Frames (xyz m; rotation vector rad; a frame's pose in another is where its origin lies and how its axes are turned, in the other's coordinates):
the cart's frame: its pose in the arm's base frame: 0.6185 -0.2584 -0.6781 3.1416 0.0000 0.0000
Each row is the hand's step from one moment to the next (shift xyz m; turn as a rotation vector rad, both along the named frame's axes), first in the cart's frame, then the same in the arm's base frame.
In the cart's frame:
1: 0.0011 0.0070 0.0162 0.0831 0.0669 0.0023
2: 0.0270 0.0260 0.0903 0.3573 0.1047 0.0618
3: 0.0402 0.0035 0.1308 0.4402 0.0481 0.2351
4: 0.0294 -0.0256 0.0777 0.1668 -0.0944 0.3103
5: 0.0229 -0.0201 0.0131 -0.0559 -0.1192 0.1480
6: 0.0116 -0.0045 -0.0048 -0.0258 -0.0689 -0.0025
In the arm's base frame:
1: 0.0011 -0.0070 -0.0162 0.0831 -0.0669 -0.0023
2: 0.0270 -0.0260 -0.0903 0.3573 -0.1047 -0.0618
3: 0.0402 -0.0035 -0.1308 0.4402 -0.0481 -0.2351
4: 0.0294 0.0256 -0.0777 0.1668 0.0944 -0.3103
5: 0.0229 0.0201 -0.0131 -0.0559 0.1192 -0.1480
6: 0.0116 0.0045 0.0048 -0.0258 0.0689 0.0025

